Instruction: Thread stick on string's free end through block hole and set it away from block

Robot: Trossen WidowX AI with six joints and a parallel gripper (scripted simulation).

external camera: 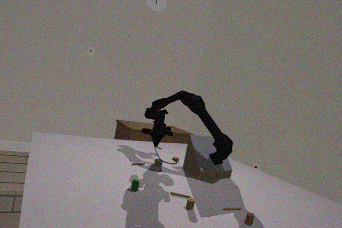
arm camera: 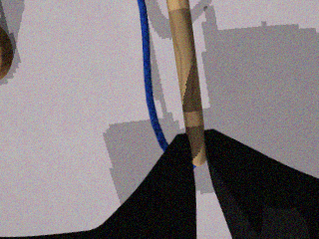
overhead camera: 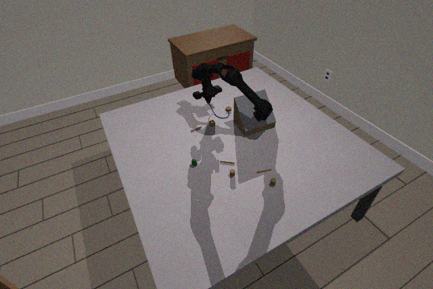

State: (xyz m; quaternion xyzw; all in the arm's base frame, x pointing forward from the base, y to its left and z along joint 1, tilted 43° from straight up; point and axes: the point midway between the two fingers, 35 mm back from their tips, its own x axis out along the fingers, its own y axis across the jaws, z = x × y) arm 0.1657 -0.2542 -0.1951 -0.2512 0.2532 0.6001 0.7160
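Right now my gripper tip is 6 cm short of the wooden block, 14 cm to the right of it and 4 cm above it. The rest, counted from my gripper tip: green cube: 32 cm ahead, 37 cm to the left, 4 cm below; round wooden button: 12 cm behind, 6 cm to the left, 5 cm below.
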